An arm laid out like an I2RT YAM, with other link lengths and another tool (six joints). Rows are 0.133 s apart.
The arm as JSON. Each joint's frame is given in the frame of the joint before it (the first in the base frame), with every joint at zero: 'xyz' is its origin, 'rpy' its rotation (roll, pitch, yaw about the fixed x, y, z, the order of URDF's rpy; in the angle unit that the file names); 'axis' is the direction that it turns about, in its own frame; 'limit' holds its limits. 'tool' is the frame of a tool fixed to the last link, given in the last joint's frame.
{
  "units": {
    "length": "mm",
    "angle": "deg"
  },
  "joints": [
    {
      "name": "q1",
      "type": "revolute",
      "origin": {
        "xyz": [
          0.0,
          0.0,
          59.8
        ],
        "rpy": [
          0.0,
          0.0,
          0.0
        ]
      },
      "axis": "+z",
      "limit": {
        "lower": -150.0,
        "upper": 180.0
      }
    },
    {
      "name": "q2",
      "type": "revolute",
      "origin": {
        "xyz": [
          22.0,
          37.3,
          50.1
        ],
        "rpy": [
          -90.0,
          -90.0,
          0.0
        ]
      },
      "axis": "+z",
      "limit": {
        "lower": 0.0,
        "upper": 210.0
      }
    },
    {
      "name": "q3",
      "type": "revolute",
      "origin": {
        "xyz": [
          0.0,
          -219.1,
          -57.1
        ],
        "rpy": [
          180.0,
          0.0,
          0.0
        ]
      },
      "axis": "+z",
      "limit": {
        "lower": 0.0,
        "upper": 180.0
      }
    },
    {
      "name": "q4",
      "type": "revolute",
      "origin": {
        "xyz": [
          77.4,
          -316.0,
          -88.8
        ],
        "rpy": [
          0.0,
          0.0,
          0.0
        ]
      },
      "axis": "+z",
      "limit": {
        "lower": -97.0,
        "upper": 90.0
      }
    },
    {
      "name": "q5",
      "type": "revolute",
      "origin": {
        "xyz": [
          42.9,
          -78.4,
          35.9
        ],
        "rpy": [
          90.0,
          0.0,
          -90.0
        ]
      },
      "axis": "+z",
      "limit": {
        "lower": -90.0,
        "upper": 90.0
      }
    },
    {
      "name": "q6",
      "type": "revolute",
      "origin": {
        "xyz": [
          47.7,
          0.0,
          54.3
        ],
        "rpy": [
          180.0,
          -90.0,
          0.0
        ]
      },
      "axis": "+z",
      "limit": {
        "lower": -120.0,
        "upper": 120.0
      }
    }
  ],
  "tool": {
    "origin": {
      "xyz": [
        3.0,
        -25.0,
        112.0
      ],
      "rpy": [
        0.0,
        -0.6,
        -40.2
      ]
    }
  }
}
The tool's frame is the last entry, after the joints.
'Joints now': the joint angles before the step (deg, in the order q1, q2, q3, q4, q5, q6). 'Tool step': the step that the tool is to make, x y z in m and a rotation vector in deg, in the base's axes. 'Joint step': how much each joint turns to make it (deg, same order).
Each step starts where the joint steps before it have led.
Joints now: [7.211 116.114 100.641 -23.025 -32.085 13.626]
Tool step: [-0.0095 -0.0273 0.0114 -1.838 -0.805 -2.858]
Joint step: [-2.021 -5.089 -4.292 -0.786 1.847 -1.142]
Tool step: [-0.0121 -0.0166 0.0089 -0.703 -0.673 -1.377]
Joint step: [-1.407 -4.685 -4.248 -0.173 0.444 -0.704]
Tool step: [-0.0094 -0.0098 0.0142 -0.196 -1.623 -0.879]
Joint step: [-0.876 -4.201 -3.162 0.439 0.179 -0.263]
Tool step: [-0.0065 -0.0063 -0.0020 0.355 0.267 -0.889]
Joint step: [-0.620 -2.036 -2.631 0.602 -0.004 0.523]
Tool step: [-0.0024 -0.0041 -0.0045 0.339 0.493 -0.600]
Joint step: [-0.443 -0.614 -1.325 0.447 -0.088 0.437]
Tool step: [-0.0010 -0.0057 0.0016 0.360 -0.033 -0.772]
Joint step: [-0.618 -0.697 -0.614 0.177 -0.092 0.437]
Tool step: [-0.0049 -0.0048 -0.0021 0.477 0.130 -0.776]
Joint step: [-0.523 -1.584 -2.178 0.779 -0.083 0.617]
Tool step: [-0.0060 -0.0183 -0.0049 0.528 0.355 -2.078]
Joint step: [-2.020 -2.200 -3.174 0.880 -0.267 0.528]
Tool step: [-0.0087 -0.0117 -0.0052 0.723 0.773 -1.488]
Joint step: [-1.401 -2.272 -3.065 0.351 -0.347 0.705]
